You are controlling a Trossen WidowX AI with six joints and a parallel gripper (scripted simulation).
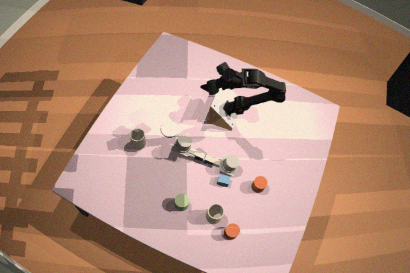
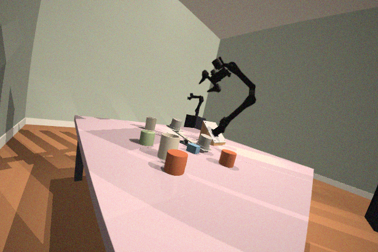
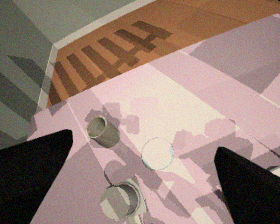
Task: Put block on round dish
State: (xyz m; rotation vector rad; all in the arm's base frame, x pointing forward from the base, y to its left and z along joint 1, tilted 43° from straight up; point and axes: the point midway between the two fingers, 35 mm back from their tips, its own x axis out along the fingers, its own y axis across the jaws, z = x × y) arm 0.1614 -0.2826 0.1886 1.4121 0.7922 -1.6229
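My gripper tip is now 150 mm short of the grey block, 230 mm to the right of it and 360 mm above it. Also, from my gripper tip: blue block: 230 mm ahead, 230 mm to the left, 380 mm below; then green cylinder: 420 mm ahead, 100 mm to the left, 370 mm below; then pale blue round dish: 70 mm ahead, 140 mm to the right, 400 mm below.
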